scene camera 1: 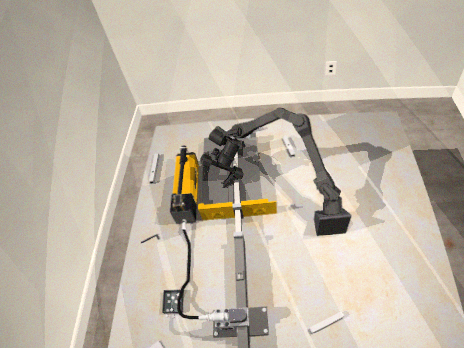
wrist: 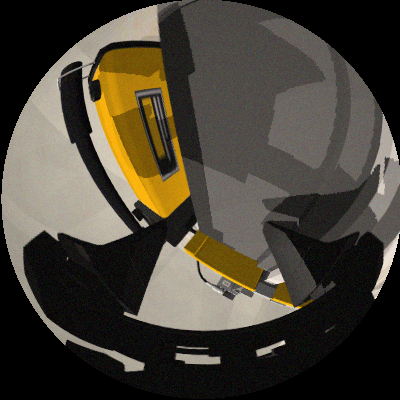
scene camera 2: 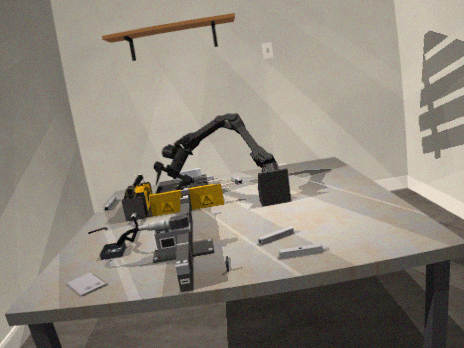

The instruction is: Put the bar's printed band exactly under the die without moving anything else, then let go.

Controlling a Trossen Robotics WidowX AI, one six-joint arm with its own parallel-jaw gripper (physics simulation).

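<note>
A long pale bar runs through the gap in the yellow guard, in line with the grey rail. Its printed band cannot be made out. A dark head, apparently holding the die, sits over the rail at the near end; the die face is hidden. My gripper is open and empty behind the guard, above the grey block, with one finger close to the bar's far part in scene camera 1's view. The gripper hides some of the bar.
The yellow guard crosses the bar's line. A yellow machine stands left of the grey block. A black cable runs to the head. A loose pale bar lies to the right.
</note>
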